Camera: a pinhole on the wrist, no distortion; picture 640 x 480 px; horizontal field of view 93.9 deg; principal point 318.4 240.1 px. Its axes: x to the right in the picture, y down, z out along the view. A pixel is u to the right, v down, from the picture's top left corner.
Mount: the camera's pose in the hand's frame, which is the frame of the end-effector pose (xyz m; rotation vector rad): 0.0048 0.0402 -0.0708 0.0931 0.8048 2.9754
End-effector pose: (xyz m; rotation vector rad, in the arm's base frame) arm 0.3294 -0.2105 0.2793 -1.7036 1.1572 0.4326
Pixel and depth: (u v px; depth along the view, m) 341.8 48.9 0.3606
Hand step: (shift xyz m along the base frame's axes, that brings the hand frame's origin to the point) -0.3243 0.0800 -0.2866
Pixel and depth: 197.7 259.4 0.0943
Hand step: -0.0411 -0.0183 -0.0830
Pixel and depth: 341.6 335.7 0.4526
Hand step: -0.0367 0.3356 -0.2495
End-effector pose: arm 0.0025 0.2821 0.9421 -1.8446 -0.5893 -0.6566
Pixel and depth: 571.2 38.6 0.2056
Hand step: 0.0824 -0.0649 -0.2976
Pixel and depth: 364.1 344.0 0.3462
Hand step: 0.1038 0.2318 -0.1836
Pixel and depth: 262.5 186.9 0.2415
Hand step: 0.1989 0.0476 -0.1182
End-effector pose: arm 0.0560 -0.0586 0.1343 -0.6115 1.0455 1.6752
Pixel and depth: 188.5 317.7 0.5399
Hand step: -0.2150 0.5108 0.0667
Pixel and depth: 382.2 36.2 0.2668
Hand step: -0.2976 0.0150 0.1700
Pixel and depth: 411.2 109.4 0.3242
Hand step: -0.2743 0.0571 0.2371
